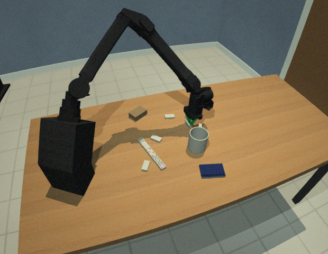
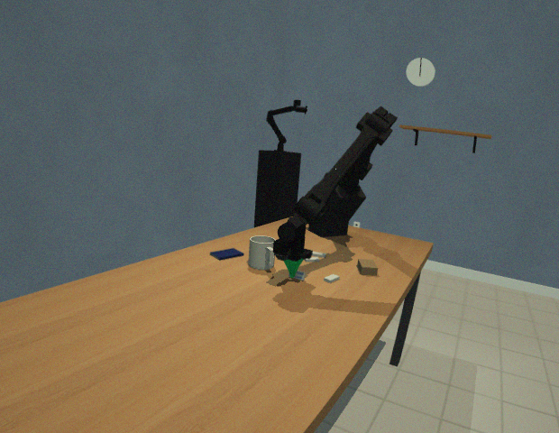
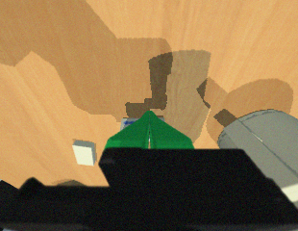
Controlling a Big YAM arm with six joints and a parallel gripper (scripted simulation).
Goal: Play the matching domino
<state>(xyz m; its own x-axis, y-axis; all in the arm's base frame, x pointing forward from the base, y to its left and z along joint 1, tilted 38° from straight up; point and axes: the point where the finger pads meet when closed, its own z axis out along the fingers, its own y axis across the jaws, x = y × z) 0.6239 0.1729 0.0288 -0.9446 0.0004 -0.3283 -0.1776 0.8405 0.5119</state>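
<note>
Right now my hand is 100 mm past the grey tile, 90 mm to the right of it and 10 mm above it. From my hand the other things lie so: brown block (280 mm behind, 140 mm to the left).
</note>
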